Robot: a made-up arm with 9 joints. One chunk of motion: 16 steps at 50 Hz.
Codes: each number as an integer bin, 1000 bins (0 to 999) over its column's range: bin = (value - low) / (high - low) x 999, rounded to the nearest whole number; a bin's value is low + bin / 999 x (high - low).
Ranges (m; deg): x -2..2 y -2..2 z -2..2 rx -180..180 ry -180..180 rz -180..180
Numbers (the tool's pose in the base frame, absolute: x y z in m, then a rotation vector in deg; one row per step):
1: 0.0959 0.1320 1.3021 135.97 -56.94 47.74
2: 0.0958 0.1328 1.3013 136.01 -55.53 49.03
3: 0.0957 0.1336 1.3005 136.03 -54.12 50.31
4: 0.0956 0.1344 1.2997 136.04 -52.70 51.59
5: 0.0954 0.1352 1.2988 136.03 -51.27 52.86
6: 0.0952 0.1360 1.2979 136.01 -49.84 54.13
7: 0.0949 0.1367 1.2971 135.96 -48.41 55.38
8: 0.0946 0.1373 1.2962 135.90 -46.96 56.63
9: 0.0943 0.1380 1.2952 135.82 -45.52 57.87
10: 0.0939 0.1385 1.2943 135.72 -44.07 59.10
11: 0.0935 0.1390 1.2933 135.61 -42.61 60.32
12: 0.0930 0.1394 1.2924 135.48 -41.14 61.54
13: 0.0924 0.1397 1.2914 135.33 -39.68 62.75
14: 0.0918 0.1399 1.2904 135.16 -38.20 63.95
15: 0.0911 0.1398 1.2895 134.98 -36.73 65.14
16: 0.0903 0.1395 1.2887 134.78 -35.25 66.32
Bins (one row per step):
1: 523 532 825 877 341 632
2: 523 533 824 877 345 636
3: 523 533 824 877 349 639
4: 523 533 824 877 353 643
5: 523 533 824 877 357 646
6: 523 533 824 877 361 650
7: 523 534 823 877 365 653
8: 523 534 823 877 369 657
9: 523 534 823 876 373 660
10: 523 534 823 876 377 664
11: 523 534 823 876 381 667
12: 523 534 822 875 385 670
13: 523 534 822 875 389 674
14: 522 534 822 875 393 677
15: 522 534 822 874 398 680
16: 522 534 821 874 402 684

